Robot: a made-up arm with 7 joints.
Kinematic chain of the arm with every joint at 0, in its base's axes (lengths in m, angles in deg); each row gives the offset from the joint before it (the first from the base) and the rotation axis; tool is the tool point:
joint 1: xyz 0 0 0 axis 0 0.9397 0.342
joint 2: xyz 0 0 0 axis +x
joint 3: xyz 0 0 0 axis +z
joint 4: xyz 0.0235 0 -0.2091 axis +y
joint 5: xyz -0.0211 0 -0.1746 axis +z
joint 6: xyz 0 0 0 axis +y
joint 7: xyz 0 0 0 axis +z
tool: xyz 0 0 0
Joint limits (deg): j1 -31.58..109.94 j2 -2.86..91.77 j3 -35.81..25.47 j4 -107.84..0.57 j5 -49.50..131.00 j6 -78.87..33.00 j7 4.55..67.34
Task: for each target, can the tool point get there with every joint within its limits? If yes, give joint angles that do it. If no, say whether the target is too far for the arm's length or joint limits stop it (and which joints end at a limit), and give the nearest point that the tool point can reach.
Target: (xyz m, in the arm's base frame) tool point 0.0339 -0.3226 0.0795
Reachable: no: joint limits stop it (at a limit: joint 1, joint 2, joint 3, joint 4) | nearest point 0.1970 -0.1578 -0.0751 | short by 0.279 m
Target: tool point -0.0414 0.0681 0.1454
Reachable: no: joint limits stop it (at a limit: joint 1, joint 2, joint 3, joint 4) | nearest point 0.1377 0.1426 0.1734 | short by 0.196 m
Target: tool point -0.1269 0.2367 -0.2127
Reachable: yes | joints 56.59 63.11 -22.69 -68.58 9.84 -50.23 55.53
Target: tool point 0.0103 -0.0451 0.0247
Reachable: no: joint limits stop it (at a limit: joint 1, joint 2, joint 3, joint 4) | nearest point 0.1970 -0.1578 -0.0751 | short by 0.240 m
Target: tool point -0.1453 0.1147 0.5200
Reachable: no: too far | nearest point -0.2570 0.2212 0.1791 | short by 0.374 m
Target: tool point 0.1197 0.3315 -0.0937
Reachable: yes | joints 6.22 83.87 -17.75 -51.91 -13.15 -9.98 34.32
